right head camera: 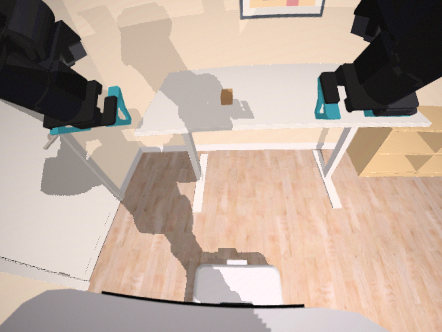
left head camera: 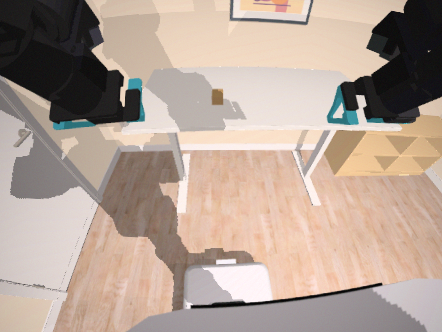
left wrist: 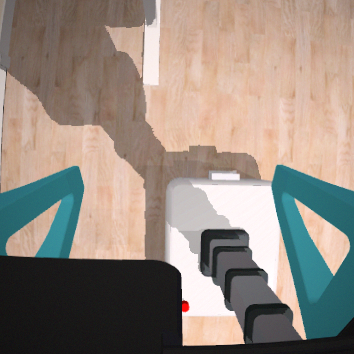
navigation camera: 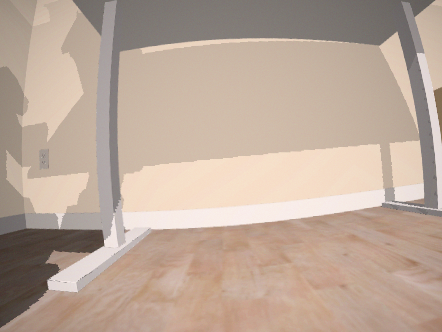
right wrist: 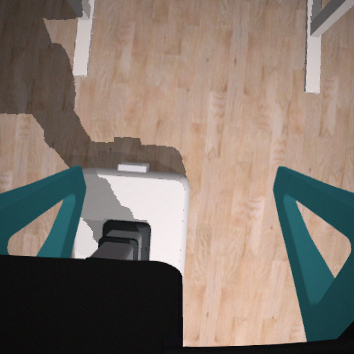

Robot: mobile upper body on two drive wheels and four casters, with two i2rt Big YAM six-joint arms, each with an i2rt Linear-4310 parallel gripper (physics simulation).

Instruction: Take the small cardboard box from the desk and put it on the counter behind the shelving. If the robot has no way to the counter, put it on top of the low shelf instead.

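Frame: origin at the left arm's base, x ahead, y left, z up, level; metres.
Seen in the pictures: left gripper, fingertip midpoint: (right head camera: 109, 124) (left head camera: 119, 120) (left wrist: 177, 175); right gripper, fingertip midpoint: (right head camera: 340, 114) (left head camera: 348, 119) (right wrist: 178, 176).
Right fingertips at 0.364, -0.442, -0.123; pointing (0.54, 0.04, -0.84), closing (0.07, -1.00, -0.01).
A point is followed by its place in that frame, as x, y, z.
The small brown cardboard box (left head camera: 217, 97) @(0.968, -0.198, -0.414) stands on the white desk (left head camera: 252, 99) @(1.024, -0.399, -0.460), left of its middle; it also shows in the right head view (right head camera: 226, 97) @(0.968, -0.200, -0.415). My left gripper (left head camera: 134, 100) is open and empty, held high at the left, beside the desk's left end. My right gripper (left head camera: 345, 105) is open and empty, held high at the right over the desk's right end. Both are far from the box. In the wrist views the left gripper's (left wrist: 177, 211) and the right gripper's (right wrist: 179, 211) teal fingers stand wide apart over the floor and my white base.
A low wooden shelf (left head camera: 361, 153) @(1.148, -1.586, -1.066) stands right of the desk. The desk's white legs (left head camera: 181, 178) @(1.116, 0.145, -1.316) rest on the wood floor ahead. A white surface (left head camera: 69, 230) @(0.551, 0.959, -1.190) lies at the left. A framed picture (left head camera: 270, 10) @(1.553, -0.571, -0.077) hangs on the wall.
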